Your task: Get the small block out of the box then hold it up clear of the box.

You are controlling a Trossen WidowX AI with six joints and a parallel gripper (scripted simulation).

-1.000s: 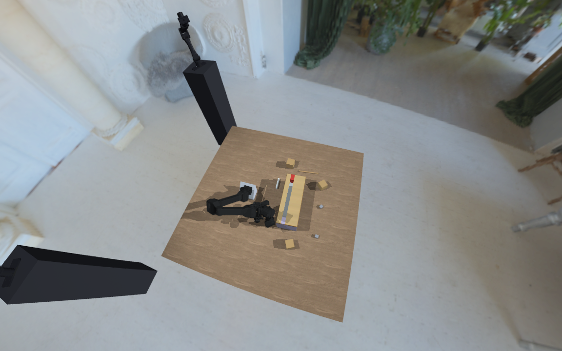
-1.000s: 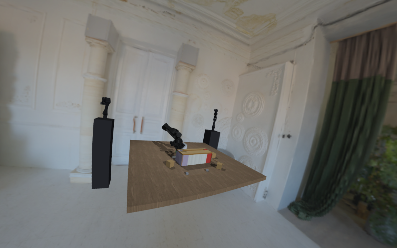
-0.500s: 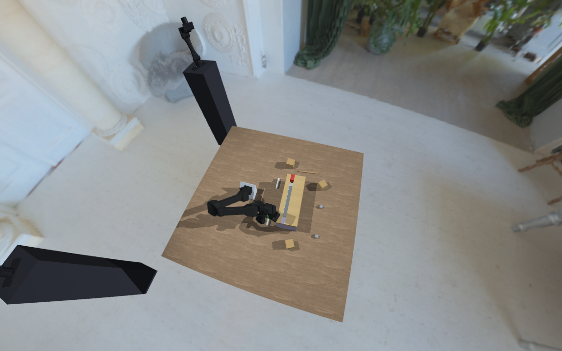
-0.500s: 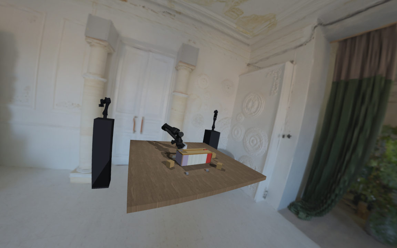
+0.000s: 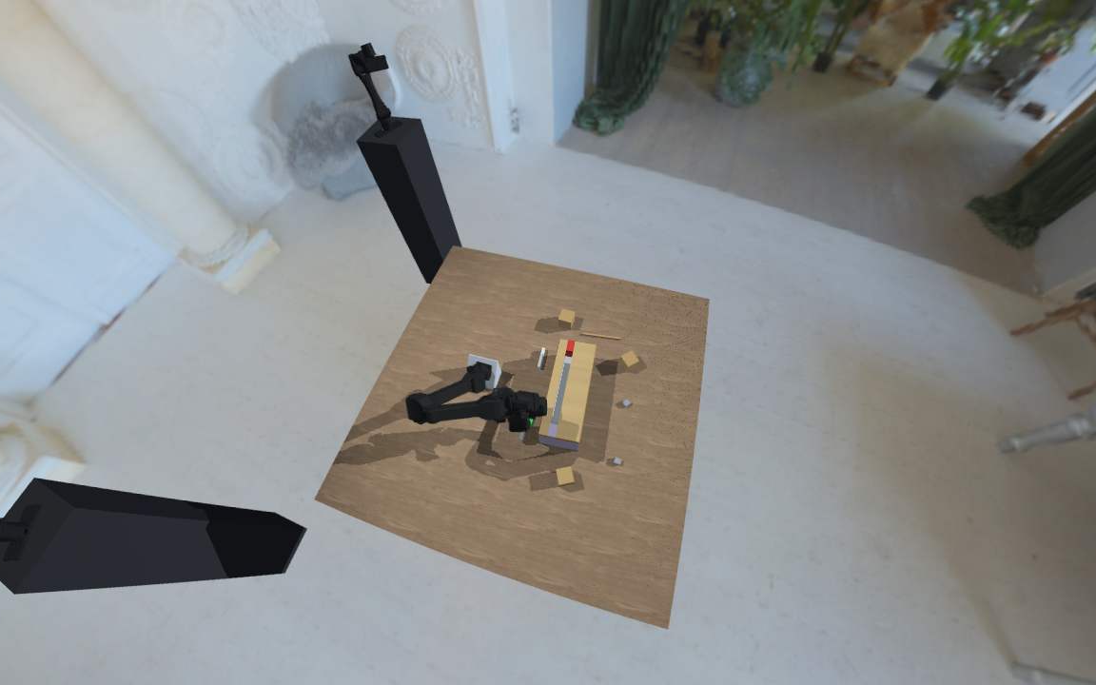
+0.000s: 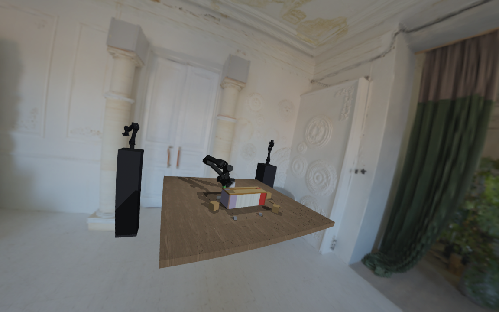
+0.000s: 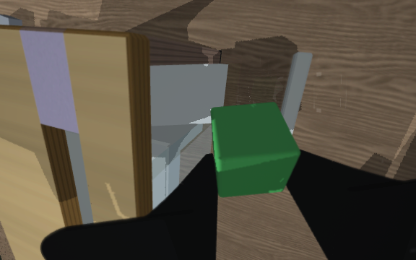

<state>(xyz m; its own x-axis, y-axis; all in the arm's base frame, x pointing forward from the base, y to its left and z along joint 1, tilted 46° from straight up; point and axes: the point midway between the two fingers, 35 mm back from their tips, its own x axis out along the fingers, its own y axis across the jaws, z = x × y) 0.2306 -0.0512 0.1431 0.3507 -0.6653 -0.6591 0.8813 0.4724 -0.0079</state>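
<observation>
Right now the green block is 10 mm to the right of my gripper tip and 10 mm above it. Also, from my gripper tip: tan box 140 mm to the left, 70 mm ahead, 30 mm below; thin stick 460 mm to the left, 160 mm ahead, 90 mm below.
</observation>
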